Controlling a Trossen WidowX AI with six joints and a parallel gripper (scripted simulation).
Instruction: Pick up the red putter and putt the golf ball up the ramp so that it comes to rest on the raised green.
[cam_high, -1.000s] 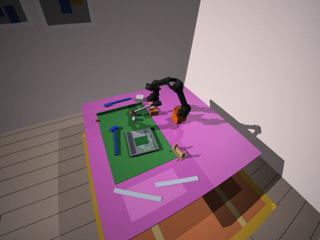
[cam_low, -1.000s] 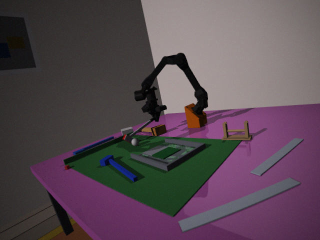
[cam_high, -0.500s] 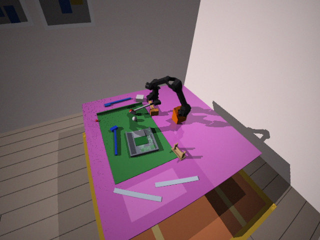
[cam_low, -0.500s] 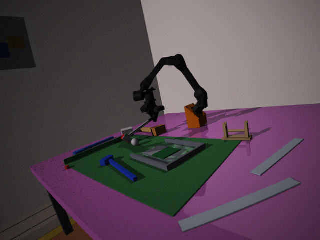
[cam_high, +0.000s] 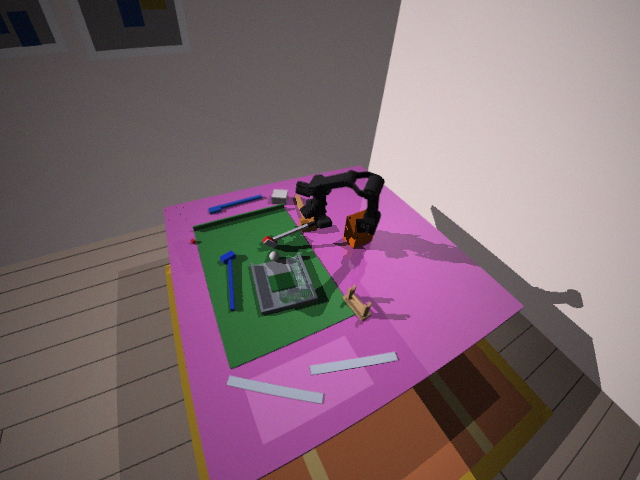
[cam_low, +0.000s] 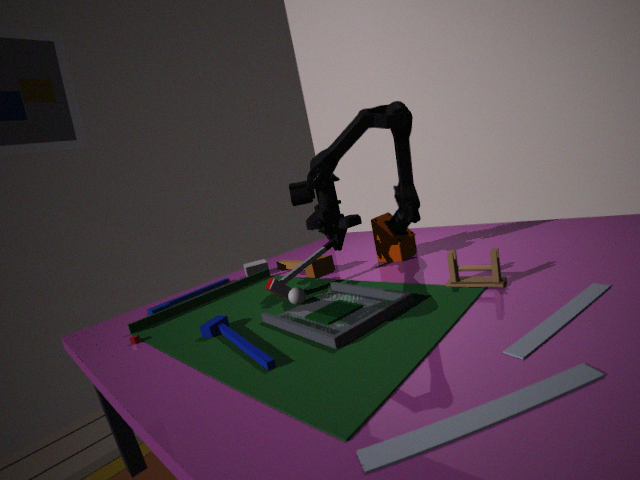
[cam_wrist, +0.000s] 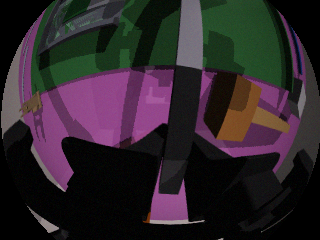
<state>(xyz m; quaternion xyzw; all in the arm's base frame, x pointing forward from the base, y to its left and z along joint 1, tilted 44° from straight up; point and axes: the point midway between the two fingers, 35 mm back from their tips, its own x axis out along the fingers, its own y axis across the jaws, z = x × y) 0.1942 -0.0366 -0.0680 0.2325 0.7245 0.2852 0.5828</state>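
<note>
Now: gripper tip 120 mm short of the red putter. The rest, counted from my gripper tip: wooden stand: 20 mm behind, 410 mm to the left, 40 mm below; white golf ball: 230 mm ahead, 80 mm to the left, 50 mm below; white block: 90 mm ahead, 360 mm to the right, 50 mm below.
</note>
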